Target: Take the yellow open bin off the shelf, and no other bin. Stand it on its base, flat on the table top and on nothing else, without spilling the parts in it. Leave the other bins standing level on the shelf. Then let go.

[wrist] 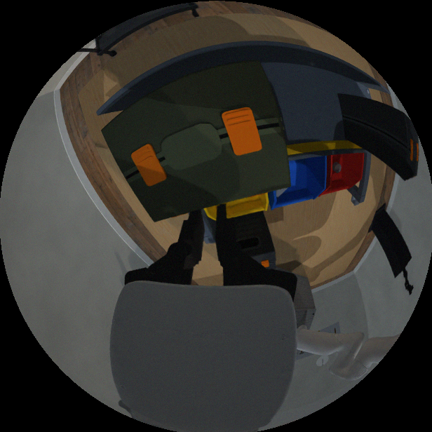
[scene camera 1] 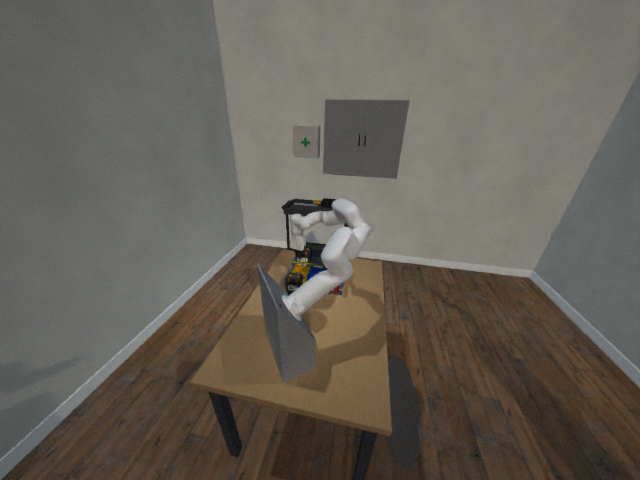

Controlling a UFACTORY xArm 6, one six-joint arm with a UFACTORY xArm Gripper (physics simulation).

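Seen in the pictures: gripper, fingertip midpoint: [scene camera 1: 298, 257]; arm's base at its link origin: [scene camera 1: 291, 308].
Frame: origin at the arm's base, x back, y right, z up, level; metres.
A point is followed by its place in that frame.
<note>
The yellow open bin [wrist: 246, 205] shows in part in the wrist view, at the left of the shelf's bin row, partly hidden by the green case and the fingers; its contents are hidden. The blue bin [wrist: 301, 183] and red bin [wrist: 348, 172] stand to its right. The shelf [wrist: 315, 102] has a blue-grey top and a yellow front strip. My gripper [wrist: 210, 216] is slightly open and empty, its fingertips overlapping the yellow bin's near side in this view; contact cannot be told. In the scene view, the yellow bin [scene camera 1: 300, 269] {x -0.663, y 0.061, z -0.262 m} is small and partly blocked, and the fingers cannot be made out.
A dark green case [wrist: 192, 175] with orange latches lies on the shelf top. A black case [wrist: 380, 131] is at its right. Another black case [wrist: 250, 229] stands on the table [scene camera 1: 351, 382] {x 0.156, y 0.245, z -0.294 m} before the bins. A grey panel [scene camera 1: 297, 346] {x 0.112, y 0.021, z -0.094 m} stands near my arm's base. A cart [scene camera 1: 287, 229] is behind.
</note>
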